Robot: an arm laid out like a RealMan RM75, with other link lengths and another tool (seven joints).
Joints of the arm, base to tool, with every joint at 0 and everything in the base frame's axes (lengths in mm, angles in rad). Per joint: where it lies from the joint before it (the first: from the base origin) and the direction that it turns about. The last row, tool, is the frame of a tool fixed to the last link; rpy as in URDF.
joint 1: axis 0 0 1 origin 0 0 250.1
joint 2: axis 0 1 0 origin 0 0 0
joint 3: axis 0 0 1 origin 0 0 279
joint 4: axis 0 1 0 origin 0 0 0
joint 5: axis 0 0 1 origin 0 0 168
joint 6: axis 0 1 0 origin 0 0 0
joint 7: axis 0 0 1 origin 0 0 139.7
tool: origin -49 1 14 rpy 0 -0.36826 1.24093
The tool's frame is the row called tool.
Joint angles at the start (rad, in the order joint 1, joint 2, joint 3, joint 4, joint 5, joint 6, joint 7):
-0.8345, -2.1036, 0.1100, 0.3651, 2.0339, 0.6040, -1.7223
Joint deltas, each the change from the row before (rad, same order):
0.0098, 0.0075, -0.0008, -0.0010, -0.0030, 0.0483, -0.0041
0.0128, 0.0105, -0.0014, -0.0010, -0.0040, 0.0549, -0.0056
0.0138, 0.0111, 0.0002, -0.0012, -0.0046, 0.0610, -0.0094
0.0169, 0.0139, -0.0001, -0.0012, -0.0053, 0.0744, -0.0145
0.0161, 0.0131, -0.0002, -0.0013, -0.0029, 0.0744, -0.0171
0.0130, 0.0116, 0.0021, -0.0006, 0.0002, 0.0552, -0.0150
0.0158, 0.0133, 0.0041, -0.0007, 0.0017, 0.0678, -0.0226
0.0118, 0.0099, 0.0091, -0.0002, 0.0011, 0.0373, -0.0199
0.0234, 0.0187, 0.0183, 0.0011, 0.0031, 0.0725, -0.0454
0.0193, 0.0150, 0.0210, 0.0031, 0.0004, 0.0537, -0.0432
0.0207, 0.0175, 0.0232, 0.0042, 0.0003, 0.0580, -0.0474
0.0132, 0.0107, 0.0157, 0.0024, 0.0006, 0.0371, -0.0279
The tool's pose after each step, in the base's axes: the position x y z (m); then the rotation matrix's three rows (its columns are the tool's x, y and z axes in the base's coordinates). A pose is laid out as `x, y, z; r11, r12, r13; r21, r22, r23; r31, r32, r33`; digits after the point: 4 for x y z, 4 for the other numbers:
-0.2912, 0.4182, -0.0286; 0.8867, 0.1660, -0.4314; 0.4589, -0.4279, 0.7786; -0.0554, -0.8884, -0.4556
-0.2899, 0.4156, -0.0257; 0.9010, 0.1770, -0.3960; 0.4324, -0.4386, 0.7878; -0.0343, -0.8811, -0.4717
-0.2880, 0.4124, -0.0226; 0.9154, 0.1901, -0.3549; 0.4025, -0.4520, 0.7960; -0.0091, -0.8715, -0.4903
-0.2855, 0.4080, -0.0183; 0.9299, 0.2072, -0.3039; 0.3671, -0.4685, 0.8036; 0.0241, -0.8588, -0.5117
-0.2826, 0.4028, -0.0143; 0.9417, 0.2236, -0.2515; 0.3316, -0.4882, 0.8073; 0.0577, -0.8436, -0.5338
-0.2813, 0.3983, -0.0105; 0.9486, 0.2327, -0.2144; 0.3062, -0.5049, 0.8071; 0.0796, -0.8312, -0.5502
-0.2793, 0.3919, -0.0065; 0.9548, 0.2449, -0.1681; 0.2769, -0.5289, 0.8022; 0.1076, -0.8126, -0.5728
-0.2796, 0.3872, -0.0036; 0.9564, 0.2531, -0.1458; 0.2655, -0.5452, 0.7951; 0.1217, -0.7992, -0.5886
-0.2800, 0.3772, 0.0021; 0.9565, 0.2729, -0.1035; 0.2492, -0.5790, 0.7763; 0.1519, -0.7683, -0.6218
-0.2809, 0.3687, 0.0069; 0.9540, 0.2905, -0.0746; 0.2440, -0.6070, 0.7564; 0.1745, -0.7397, -0.6499
-0.2821, 0.3592, 0.0128; 0.9504, 0.3078, -0.0451; 0.2412, -0.6373, 0.7319; 0.1965, -0.7065, -0.6799
-0.2829, 0.3526, 0.0162; 0.9483, 0.3161, -0.0271; 0.2397, -0.6579, 0.7139; 0.2078, -0.6836, -0.6997

